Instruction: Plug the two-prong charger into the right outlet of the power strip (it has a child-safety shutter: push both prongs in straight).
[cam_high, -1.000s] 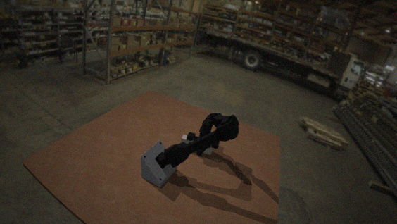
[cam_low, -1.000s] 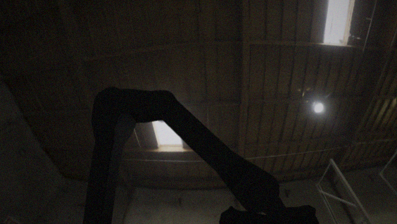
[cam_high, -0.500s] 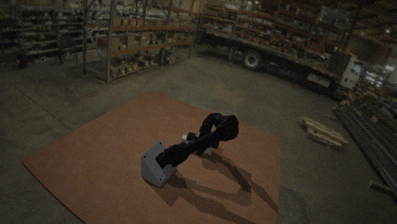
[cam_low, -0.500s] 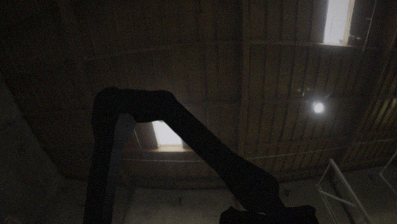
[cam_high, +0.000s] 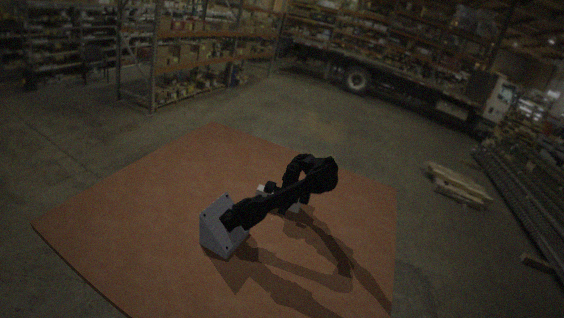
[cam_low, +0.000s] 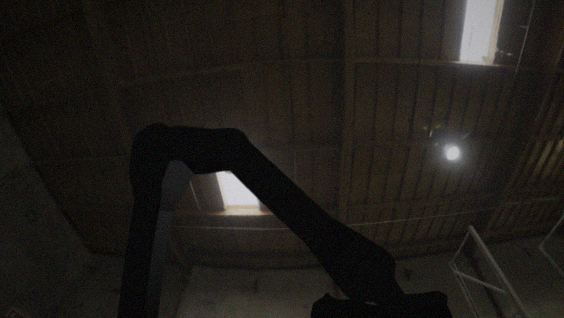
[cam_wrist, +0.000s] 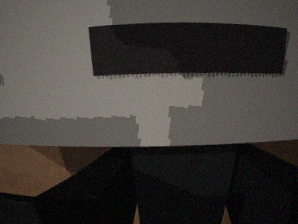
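Now: the two-prong charger 20 mm ahead of my gripper tip and 10 mm above it.
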